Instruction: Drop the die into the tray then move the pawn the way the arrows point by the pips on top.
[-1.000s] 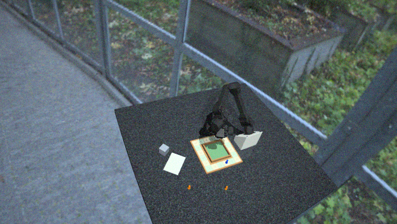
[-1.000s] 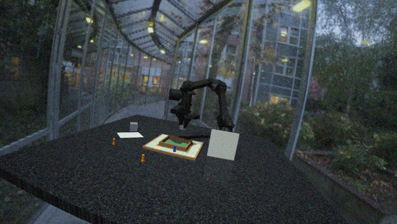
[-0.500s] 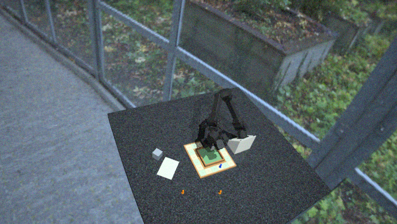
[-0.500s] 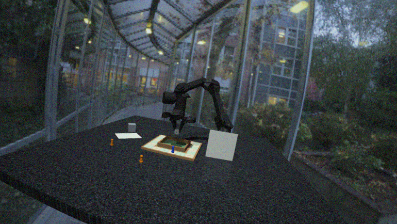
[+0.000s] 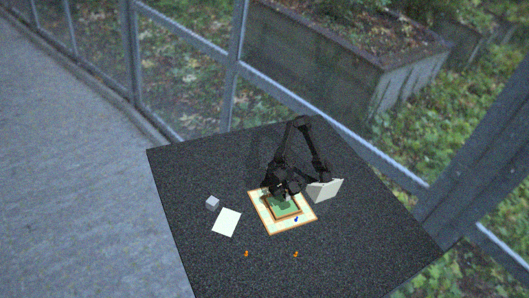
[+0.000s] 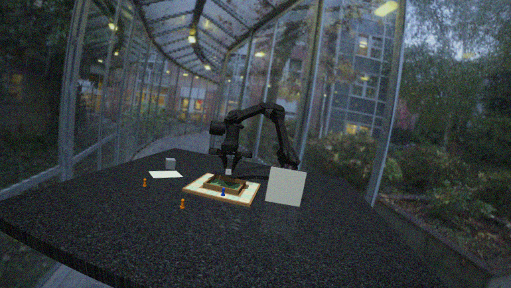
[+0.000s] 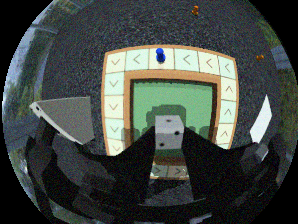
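Now: the blue pawn 10 cm to the left of my gripper tip and 5 cm below it. Also, from my gripper tip: grey die right at my gripper tip; then green dice tray 7 cm below, 1 cm to the right, 1 cm ahead; then white card 31 cm ahead, 8 cm below, 6 cm to the right.
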